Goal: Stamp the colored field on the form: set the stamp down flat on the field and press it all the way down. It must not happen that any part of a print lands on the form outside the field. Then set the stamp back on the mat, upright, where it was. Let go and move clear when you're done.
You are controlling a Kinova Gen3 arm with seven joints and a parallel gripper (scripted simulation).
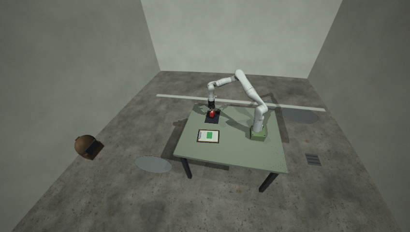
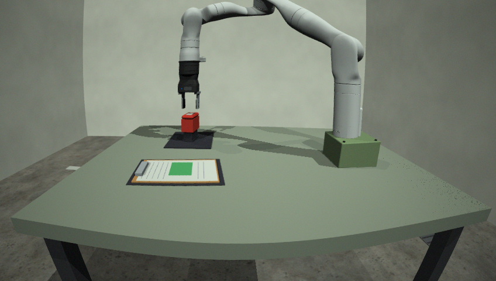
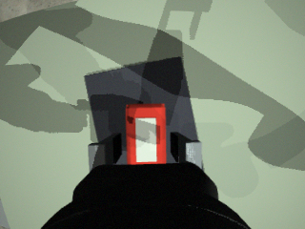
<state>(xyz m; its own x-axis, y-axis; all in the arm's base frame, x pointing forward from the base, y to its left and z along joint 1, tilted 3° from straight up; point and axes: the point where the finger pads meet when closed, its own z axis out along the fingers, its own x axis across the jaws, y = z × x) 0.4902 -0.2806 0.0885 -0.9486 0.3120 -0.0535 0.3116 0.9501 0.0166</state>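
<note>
Now: the red stamp 9 cm below my hand. Round my hand: clipboard: 5 cm ahead, 31 cm to the left, 14 cm below; dark mat: 14 cm below.
</note>
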